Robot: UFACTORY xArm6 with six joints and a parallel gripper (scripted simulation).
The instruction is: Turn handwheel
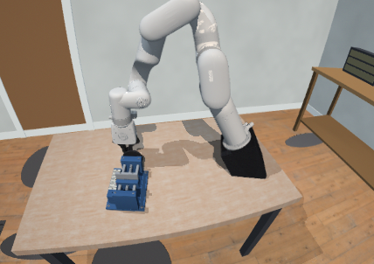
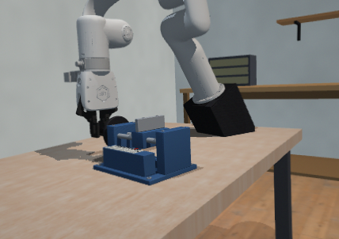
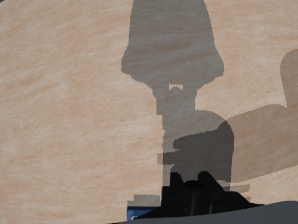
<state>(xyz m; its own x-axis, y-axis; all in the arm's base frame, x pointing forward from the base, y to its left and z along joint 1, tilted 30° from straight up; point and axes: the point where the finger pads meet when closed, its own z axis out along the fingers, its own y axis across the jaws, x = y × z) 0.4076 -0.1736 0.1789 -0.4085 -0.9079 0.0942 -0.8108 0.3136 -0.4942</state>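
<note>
Right now my hand is 2 cm to the right of the black handwheel. Also, from my hand: grey stop block 16 cm to the left, 6 cm ahead.
</note>
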